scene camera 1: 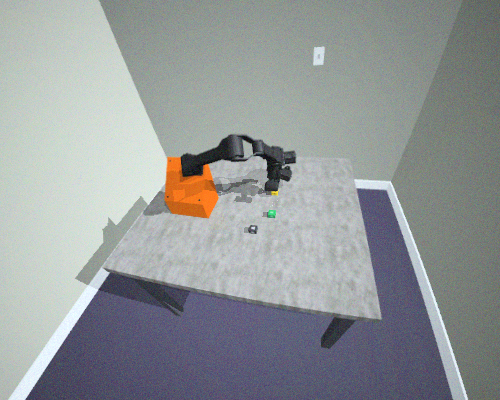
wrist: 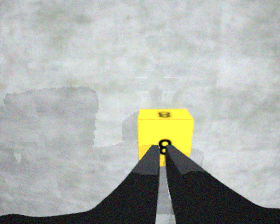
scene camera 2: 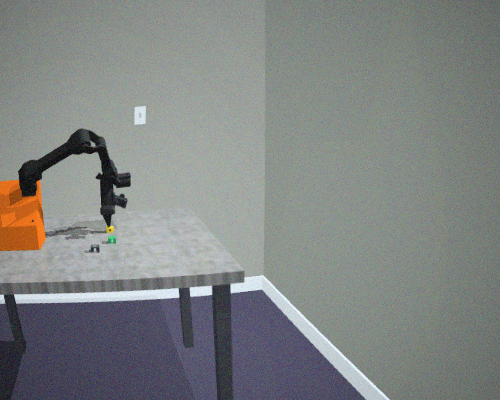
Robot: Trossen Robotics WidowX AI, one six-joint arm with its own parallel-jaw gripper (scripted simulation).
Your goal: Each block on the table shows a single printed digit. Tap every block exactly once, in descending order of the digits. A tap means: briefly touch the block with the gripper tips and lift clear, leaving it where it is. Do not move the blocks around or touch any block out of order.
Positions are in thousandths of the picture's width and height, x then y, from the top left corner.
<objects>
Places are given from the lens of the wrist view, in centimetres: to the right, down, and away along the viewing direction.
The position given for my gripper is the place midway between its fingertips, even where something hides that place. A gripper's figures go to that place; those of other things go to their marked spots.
my gripper (wrist: 577,676): 1, 2, 9
yellow block (wrist: 555,565): 1, 1, 9
</objects>
